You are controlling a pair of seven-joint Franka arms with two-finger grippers.
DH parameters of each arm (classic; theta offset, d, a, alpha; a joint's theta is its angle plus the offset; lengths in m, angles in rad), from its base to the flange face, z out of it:
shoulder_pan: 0 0.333 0 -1.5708
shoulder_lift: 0 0 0 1.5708
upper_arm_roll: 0 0.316 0.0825 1.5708
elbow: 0 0 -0.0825 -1.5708
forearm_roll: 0 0.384 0 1.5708
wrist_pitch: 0 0 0.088 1.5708
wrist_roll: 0 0.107 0 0
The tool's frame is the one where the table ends.
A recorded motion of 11 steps. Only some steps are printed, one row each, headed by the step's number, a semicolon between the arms.
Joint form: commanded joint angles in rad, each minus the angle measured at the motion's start. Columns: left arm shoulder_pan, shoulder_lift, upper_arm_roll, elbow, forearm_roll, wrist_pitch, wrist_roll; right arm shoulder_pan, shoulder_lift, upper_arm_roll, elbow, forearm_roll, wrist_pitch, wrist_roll.
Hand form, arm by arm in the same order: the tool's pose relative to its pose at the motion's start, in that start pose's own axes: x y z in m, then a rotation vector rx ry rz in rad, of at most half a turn. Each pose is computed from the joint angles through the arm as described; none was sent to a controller.
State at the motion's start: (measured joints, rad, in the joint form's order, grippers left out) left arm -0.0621 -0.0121 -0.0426 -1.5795 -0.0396 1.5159 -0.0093; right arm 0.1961 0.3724 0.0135 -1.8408 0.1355 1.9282 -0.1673
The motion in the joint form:
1: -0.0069 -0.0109 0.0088 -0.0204 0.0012 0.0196 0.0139; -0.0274 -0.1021 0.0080 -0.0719 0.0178 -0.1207 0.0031
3: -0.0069 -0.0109 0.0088 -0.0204 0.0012 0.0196 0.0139; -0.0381 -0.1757 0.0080 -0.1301 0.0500 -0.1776 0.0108
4: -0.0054 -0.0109 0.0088 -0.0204 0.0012 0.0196 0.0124; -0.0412 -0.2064 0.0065 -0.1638 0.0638 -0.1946 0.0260
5: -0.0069 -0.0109 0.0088 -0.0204 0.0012 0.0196 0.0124; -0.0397 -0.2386 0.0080 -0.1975 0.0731 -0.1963 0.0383
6: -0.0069 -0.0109 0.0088 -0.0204 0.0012 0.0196 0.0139; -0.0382 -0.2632 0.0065 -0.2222 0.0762 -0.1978 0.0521
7: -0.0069 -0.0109 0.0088 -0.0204 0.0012 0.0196 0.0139; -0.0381 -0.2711 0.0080 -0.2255 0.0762 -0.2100 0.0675
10: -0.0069 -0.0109 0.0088 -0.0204 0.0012 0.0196 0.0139; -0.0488 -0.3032 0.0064 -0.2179 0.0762 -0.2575 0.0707
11: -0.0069 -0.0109 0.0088 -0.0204 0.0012 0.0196 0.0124; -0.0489 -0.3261 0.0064 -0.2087 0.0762 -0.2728 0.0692
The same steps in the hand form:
1: -0.0014 -0.0012 0.0020 0.0013 0.0102 0.0116; -0.0406 0.0009 -0.0152 0.0396 -0.0831 0.0219
3: -0.0014 -0.0012 0.0020 0.0013 0.0102 0.0116; -0.0678 -0.0021 -0.0237 0.0797 -0.1171 0.0447
4: -0.0014 -0.0021 0.0020 0.0013 0.0102 0.0086; -0.0800 -0.0030 -0.0230 0.0960 -0.1344 0.0675
5: -0.0014 -0.0012 0.0020 0.0013 0.0102 0.0101; -0.0904 -0.0072 -0.0233 0.1031 -0.1373 0.0795
6: -0.0014 -0.0012 0.0020 0.0013 0.0102 0.0116; -0.0984 -0.0088 -0.0238 0.1047 -0.1392 0.0941
7: -0.0014 -0.0012 0.0020 0.0013 0.0102 0.0116; -0.1015 -0.0106 -0.0252 0.1045 -0.1479 0.1067
10: -0.0014 -0.0012 0.0020 0.0013 0.0102 0.0116; -0.1119 -0.0089 -0.0415 0.1107 -0.1537 0.1129
11: -0.0014 -0.0012 0.0020 0.0013 0.0102 0.0101; -0.1165 -0.0116 -0.0553 0.1090 -0.1373 0.1057

